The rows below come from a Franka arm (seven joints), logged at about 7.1 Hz.
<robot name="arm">
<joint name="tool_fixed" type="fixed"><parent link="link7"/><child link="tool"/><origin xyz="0 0 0.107"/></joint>
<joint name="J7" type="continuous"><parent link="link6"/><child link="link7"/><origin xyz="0.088 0 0" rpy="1.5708 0 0"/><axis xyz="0 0 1"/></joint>
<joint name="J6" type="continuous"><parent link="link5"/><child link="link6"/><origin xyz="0 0 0" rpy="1.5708 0 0"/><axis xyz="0 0 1"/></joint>
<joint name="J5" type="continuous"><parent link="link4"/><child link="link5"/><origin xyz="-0.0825 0.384 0" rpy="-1.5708 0 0"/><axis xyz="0 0 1"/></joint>
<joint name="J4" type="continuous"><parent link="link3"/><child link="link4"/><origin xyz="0.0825 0 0" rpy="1.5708 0 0"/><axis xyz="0 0 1"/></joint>
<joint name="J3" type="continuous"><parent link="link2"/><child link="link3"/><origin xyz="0 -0.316 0" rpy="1.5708 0 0"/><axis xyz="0 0 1"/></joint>
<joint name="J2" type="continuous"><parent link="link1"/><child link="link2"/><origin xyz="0 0 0" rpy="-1.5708 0 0"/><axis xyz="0 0 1"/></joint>
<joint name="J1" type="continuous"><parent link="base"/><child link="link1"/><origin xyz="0 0 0.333"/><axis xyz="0 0 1"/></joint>
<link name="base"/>
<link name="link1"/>
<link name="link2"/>
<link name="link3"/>
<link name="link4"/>
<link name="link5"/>
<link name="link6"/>
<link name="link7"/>
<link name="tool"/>
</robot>
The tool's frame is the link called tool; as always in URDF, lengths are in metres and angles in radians. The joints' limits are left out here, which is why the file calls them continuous.
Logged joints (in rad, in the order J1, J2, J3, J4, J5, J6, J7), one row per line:
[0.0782 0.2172 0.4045 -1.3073 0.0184 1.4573 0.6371]
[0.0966 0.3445 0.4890 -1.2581 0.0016 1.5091 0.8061]
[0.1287 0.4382 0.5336 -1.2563 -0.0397 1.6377 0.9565]
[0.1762 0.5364 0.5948 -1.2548 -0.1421 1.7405 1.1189]
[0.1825 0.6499 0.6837 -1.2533 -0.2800 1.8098 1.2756]
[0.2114 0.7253 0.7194 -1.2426 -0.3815 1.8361 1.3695]
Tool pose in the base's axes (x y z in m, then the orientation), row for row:
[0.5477 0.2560 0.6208 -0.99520 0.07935 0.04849 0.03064]
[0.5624 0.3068 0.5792 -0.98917 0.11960 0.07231 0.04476]
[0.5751 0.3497 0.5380 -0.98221 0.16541 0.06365 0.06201]
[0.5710 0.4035 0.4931 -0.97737 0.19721 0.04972 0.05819]
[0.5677 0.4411 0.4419 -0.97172 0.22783 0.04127 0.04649]
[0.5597 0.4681 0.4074 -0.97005 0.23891 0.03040 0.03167]
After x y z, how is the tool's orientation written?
As a quaternion, x y z w.
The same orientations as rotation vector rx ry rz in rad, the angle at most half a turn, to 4 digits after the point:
[-3.0669 0.2445 0.1494]
[-3.0220 0.3654 0.2209]
[-2.9695 0.5001 0.1924]
[-2.9617 0.5976 0.1507]
[-2.9656 0.6953 0.1260]
[-2.9875 0.7358 0.0936]

